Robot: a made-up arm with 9 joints.
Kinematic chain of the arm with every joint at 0, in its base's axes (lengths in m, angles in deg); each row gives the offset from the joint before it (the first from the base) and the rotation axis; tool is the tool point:
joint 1: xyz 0 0 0.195 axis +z
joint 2: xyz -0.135 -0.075 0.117 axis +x
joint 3: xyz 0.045 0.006 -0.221 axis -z
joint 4: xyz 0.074 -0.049 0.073 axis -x
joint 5: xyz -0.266 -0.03 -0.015 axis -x
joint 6: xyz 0 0.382 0.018 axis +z
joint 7: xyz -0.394 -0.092 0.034 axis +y
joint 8: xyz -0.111 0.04 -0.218 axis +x
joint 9: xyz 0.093 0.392 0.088 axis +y
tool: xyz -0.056 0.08 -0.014
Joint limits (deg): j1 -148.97..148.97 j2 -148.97..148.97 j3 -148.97..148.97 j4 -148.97..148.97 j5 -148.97..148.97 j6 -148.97..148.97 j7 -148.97..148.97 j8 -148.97..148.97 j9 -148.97..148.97
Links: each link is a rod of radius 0.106 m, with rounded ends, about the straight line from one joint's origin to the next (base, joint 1, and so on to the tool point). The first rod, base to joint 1, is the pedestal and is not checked.
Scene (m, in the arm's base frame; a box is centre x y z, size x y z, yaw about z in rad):
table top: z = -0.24
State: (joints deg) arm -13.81 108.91 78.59 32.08 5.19 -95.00 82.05 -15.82 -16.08
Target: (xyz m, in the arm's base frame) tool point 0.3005 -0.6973 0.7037
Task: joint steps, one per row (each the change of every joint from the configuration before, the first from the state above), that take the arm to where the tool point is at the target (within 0.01 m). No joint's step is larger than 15 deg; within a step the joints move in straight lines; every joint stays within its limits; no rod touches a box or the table.
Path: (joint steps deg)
1: -13.98 3.32 -14.41 -10.55 -10.94 6.00 2.31 7.90 0.95
2: -13.98 3.33 -14.42 -10.54 -10.95 6.01 2.30 7.90 0.94

